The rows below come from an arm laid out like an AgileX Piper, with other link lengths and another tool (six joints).
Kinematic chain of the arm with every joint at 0, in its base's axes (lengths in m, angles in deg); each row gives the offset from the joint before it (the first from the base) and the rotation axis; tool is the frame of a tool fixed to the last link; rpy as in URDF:
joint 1: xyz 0 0 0.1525 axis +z
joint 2: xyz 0 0 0 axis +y
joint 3: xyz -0.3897 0 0.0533 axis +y
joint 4: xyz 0.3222 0 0.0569 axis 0.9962 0 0.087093
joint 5: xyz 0 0 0 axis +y
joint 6: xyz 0.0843 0 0.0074 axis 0.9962 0 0.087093
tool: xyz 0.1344 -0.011 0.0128 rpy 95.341 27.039 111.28
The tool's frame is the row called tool.
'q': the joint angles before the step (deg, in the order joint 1, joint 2, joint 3, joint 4, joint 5, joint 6). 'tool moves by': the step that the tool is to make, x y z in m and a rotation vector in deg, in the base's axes. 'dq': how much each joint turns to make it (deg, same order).
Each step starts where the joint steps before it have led.
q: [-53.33, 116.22, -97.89, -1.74, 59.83, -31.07]
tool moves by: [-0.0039, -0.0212, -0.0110, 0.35, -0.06, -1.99]
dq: [-1.46, 2.89, -3.04, 0.11, 0.41, 0.51]
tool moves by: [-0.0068, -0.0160, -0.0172, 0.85, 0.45, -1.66]
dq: [-1.33, 2.59, -1.70, 0.02, 0.07, 0.34]
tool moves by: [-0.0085, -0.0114, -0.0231, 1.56, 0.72, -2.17]
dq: [-1.18, 2.57, -0.84, -0.01, 0.00, 1.02]
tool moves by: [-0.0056, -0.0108, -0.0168, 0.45, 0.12, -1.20]
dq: [-0.95, 1.91, -0.59, 0.07, -0.87, 0.26]
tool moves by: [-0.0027, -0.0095, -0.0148, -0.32, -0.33, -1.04]
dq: [-0.64, 1.47, -0.01, -0.01, -1.90, 0.47]
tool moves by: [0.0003, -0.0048, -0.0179, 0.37, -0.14, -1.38]
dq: [-0.19, 1.67, 0.02, 0.00, -1.41, 1.27]
